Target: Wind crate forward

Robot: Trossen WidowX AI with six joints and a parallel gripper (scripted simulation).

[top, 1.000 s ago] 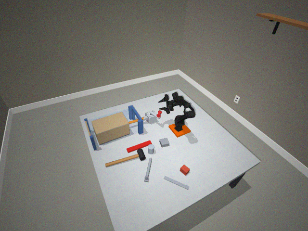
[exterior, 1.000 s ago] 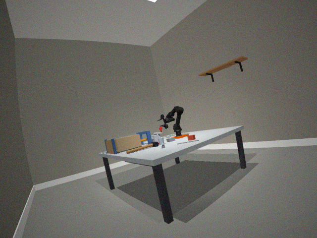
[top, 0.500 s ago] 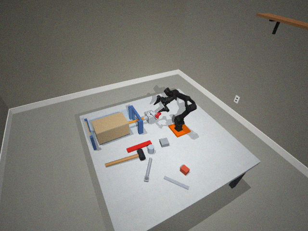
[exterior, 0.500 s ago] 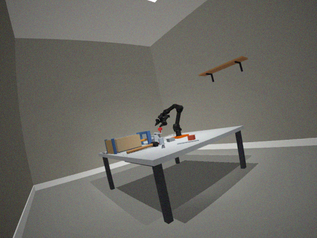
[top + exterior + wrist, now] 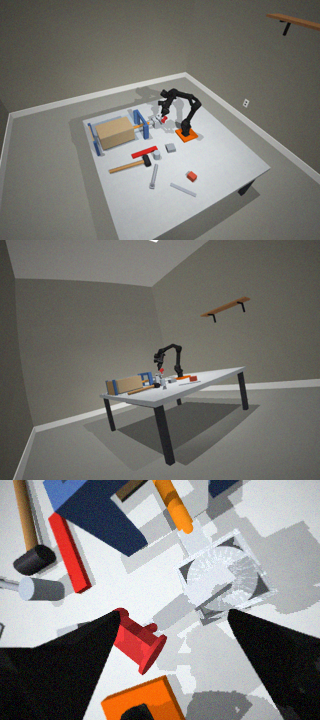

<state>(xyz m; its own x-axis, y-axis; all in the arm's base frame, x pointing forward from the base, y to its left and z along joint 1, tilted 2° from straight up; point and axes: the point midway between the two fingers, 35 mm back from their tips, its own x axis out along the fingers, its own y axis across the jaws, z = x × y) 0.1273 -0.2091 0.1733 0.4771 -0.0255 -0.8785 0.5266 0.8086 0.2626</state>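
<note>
My gripper tip is 50 mm above the grey crank arm, 10 mm to the right of it and 10 mm short of it. Also, from my gripper tip: red knob: 50 mm to the left, 30 mm below; then grey winch: 130 mm below, 60 mm to the right, 10 mm behind; then grey block: 270 mm to the left, 150 mm below, 80 mm ahead.
</note>
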